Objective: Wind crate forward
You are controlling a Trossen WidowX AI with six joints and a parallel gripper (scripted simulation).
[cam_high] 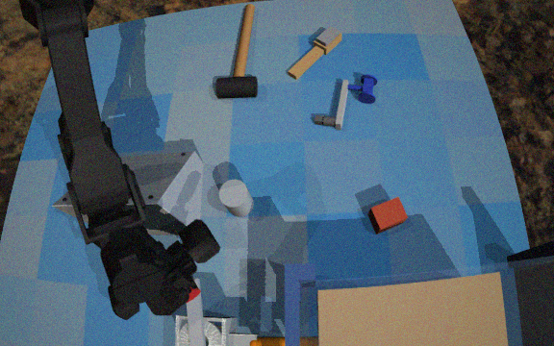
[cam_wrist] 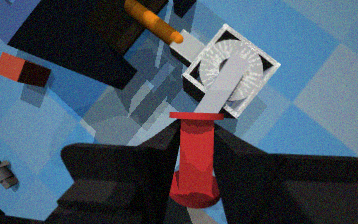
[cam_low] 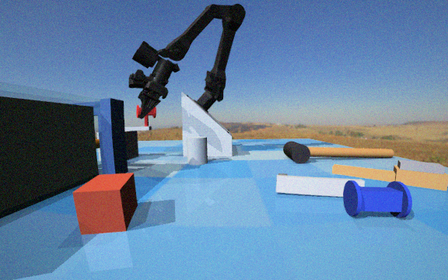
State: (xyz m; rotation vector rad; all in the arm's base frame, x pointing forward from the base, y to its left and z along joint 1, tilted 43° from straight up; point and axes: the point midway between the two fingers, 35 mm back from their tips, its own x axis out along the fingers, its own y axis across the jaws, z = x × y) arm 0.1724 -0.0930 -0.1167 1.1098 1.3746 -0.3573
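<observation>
Now: gripper tip 17 cm short of the frame, 8 cm to the left of it and 2 cm above it. From my gripper tip the other things lie so: crank with blue grip: 43 cm to the left, 27 cm ahead, 12 cm below; red grip: 1 cm to the left, 1 cm behind, 1 cm above; winch: 10 cm below, 9 cm to the right, 1 cm behind.
</observation>
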